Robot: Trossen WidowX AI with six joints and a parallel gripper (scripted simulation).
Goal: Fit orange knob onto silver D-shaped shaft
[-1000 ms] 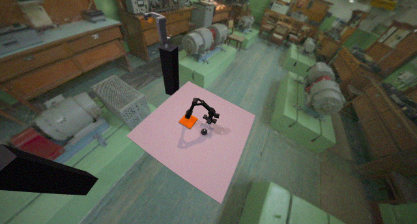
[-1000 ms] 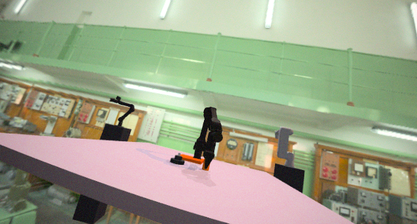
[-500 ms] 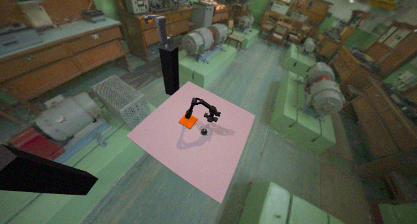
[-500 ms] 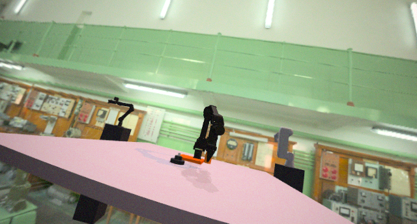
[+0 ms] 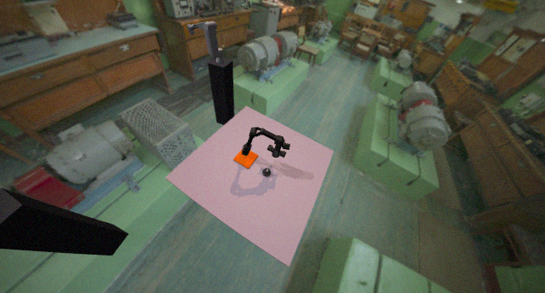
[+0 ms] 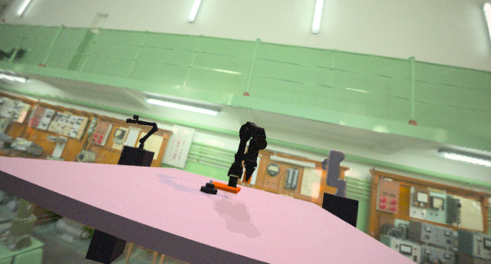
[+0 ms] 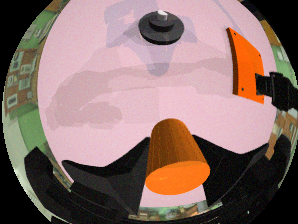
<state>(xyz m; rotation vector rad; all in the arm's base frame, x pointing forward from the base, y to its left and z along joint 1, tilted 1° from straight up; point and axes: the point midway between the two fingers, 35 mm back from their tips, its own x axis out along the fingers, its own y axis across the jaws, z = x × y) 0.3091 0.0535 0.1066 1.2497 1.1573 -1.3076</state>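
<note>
Right now my gripper tip is 170 mm to the left of the round pedestal, 70 mm above it and 20 mm past it. Round my gripper tip: orange knob 30 mm above.
</note>
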